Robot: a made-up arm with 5 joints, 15 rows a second.
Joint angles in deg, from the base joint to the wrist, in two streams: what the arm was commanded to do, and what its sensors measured. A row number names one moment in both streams.
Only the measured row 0 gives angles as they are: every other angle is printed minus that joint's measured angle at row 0.
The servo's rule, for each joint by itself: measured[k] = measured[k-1] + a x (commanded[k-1-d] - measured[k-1]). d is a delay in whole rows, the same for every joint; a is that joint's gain. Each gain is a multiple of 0.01, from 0.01 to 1. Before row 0 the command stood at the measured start. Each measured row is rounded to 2 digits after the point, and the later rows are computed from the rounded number. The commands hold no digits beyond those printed.
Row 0, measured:
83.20, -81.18, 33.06, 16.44, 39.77
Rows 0 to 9, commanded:
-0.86, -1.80, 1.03, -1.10, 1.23
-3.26, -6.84, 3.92, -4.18, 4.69
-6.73, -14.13, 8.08, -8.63, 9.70
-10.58, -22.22, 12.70, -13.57, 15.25
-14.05, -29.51, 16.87, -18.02, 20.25
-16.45, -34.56, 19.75, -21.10, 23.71
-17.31, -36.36, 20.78, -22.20, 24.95
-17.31, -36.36, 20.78, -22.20, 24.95
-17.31, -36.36, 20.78, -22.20, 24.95
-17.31, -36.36, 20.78, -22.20, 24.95
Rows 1 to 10, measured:
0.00, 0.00, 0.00, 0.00, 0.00
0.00, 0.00, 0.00, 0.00, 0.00
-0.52, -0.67, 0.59, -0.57, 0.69
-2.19, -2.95, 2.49, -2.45, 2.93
-4.96, -7.09, 5.68, -5.66, 6.72
-8.39, -12.69, 9.68, -9.77, 11.50
-11.84, -18.91, 13.78, -14.06, 16.40
-14.65, -24.70, 17.18, -17.72, 20.49
-16.27, -29.01, 19.23, -20.05, 22.99
-16.90, -31.73, 20.11, -21.17, 24.09
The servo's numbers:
d 2
a 0.61 0.37 0.57 0.52 0.56

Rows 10 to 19, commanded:
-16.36, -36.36, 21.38, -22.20, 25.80
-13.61, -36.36, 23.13, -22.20, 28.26
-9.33, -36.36, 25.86, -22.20, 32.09
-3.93, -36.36, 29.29, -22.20, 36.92
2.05, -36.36, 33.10, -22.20, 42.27
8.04, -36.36, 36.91, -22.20, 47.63
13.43, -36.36, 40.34, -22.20, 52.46
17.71, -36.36, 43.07, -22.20, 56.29
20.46, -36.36, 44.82, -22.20, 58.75
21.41, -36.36, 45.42, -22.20, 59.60
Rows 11 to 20, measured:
-17.15, -33.44, 20.49, -21.71, 24.57
-17.25, -34.52, 20.66, -21.96, 24.78
-16.71, -35.20, 21.07, -22.08, 25.35
-14.82, -35.63, 22.24, -22.14, 26.98
-11.47, -35.90, 24.30, -22.17, 29.84
-6.87, -36.07, 27.14, -22.19, 33.80
-1.43, -36.18, 30.54, -22.20, 38.54
4.35, -36.25, 34.17, -22.20, 43.63
9.89, -36.29, 37.69, -22.20, 48.57
14.66, -36.32, 40.76, -22.20, 52.89

